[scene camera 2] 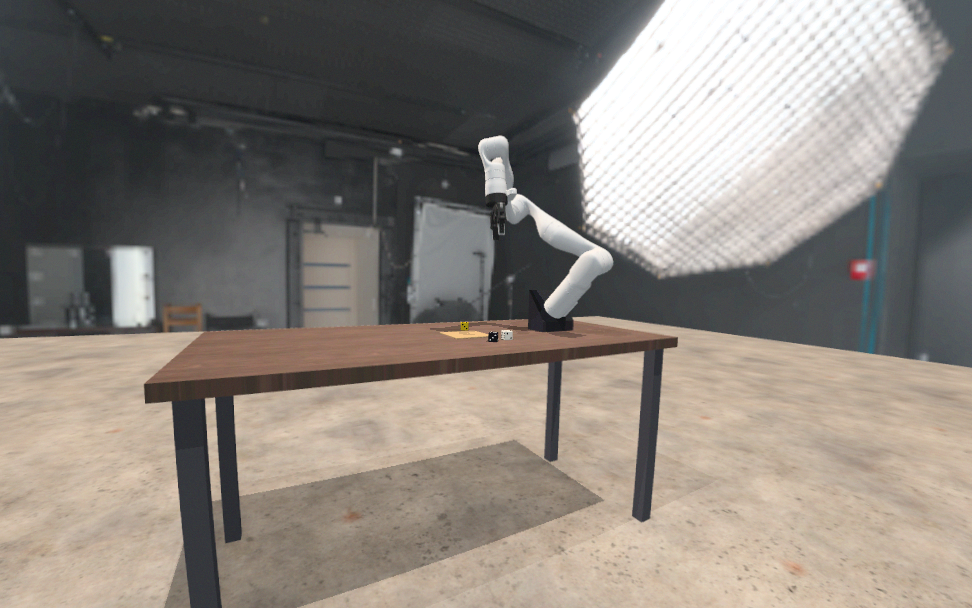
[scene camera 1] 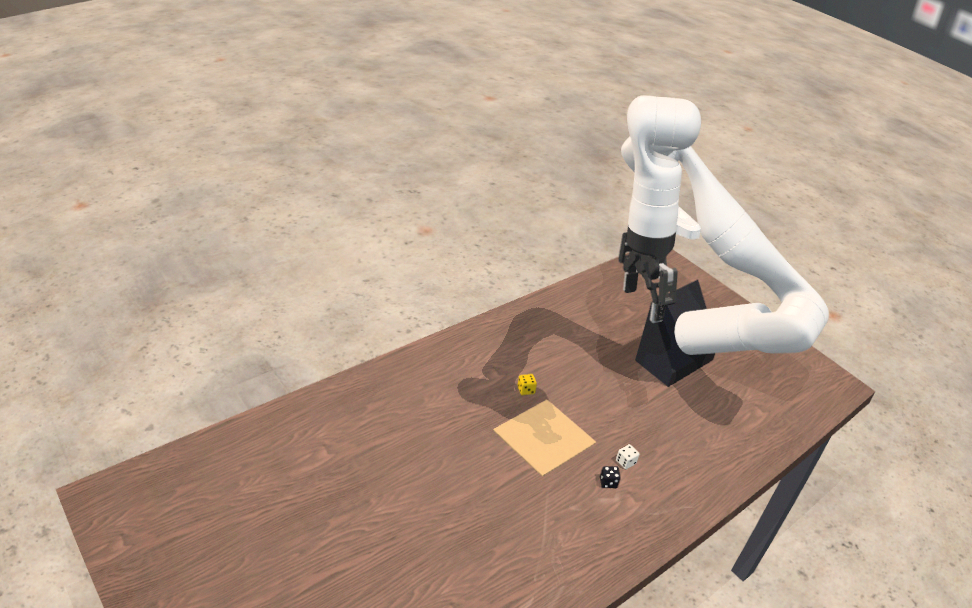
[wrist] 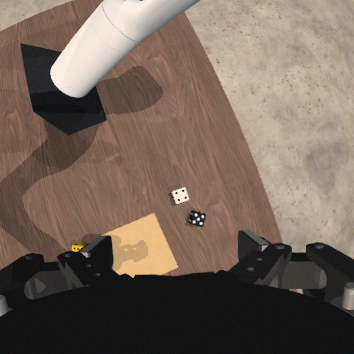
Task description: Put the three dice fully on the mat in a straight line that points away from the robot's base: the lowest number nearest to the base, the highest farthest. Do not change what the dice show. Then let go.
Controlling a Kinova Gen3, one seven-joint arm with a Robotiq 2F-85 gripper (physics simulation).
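Places are measured from the arm's base along level axes (x ahead, y left, z up), in millimetres.
Where they show: gripper, between the fingertips: [scene camera 2: 498, 237] [scene camera 1: 642, 305] [wrist: 174, 247]; arm's base, origin of its link: [scene camera 2: 554, 309] [scene camera 1: 689, 333] [wrist: 70, 78].
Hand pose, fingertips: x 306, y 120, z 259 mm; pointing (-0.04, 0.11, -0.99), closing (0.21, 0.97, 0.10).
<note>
Things, the pixels of their centre, and the offset from my fingertips. Level surfaces: height alone.
- yellow die, middle of its body: [scene camera 1: 527, 384] [wrist: 79, 250] [scene camera 2: 464, 326] dx +49, dy -198, dz -329 mm
- mat, middle of its body: [scene camera 1: 544, 436] [wrist: 137, 252] [scene camera 2: 465, 334] dx +87, dy -73, dz -342 mm
- white die, middle of its body: [scene camera 1: 627, 456] [wrist: 179, 194] [scene camera 2: 506, 335] dx -17, dy +51, dz -329 mm
- black die, middle of its body: [scene camera 1: 610, 477] [wrist: 196, 217] [scene camera 2: 493, 336] dx +43, dy +75, dz -329 mm
- wooden table, height of its surface: dz -344 mm
The yellow die [scene camera 1: 526, 385] [scene camera 2: 464, 326] [wrist: 77, 247] stands on the table off the mat [scene camera 1: 516, 432] [scene camera 2: 457, 334] [wrist: 158, 250]; its top seems to show six, and a finger partly hides it in the wrist view. The white die [scene camera 1: 627, 456] [scene camera 2: 507, 334] [wrist: 180, 195], four on top, and the black die [scene camera 1: 610, 477] [scene camera 2: 493, 336] [wrist: 197, 218], five on top, stand close together off the mat's other side. The white one is nearer the base. My gripper [scene camera 1: 642, 301] [scene camera 2: 498, 233] [wrist: 174, 247] is wide open and empty, high above the table.
The robot's black base [scene camera 1: 655, 351] [scene camera 2: 535, 315] [wrist: 47, 87] stands on the wooden table [scene camera 1: 322, 458] [scene camera 2: 322, 354] [wrist: 200, 155]. The lower arm reaches out over the table beside the base. The table's long edge runs beyond the white and black dice. The arm's shadow falls partly on the mat.
</note>
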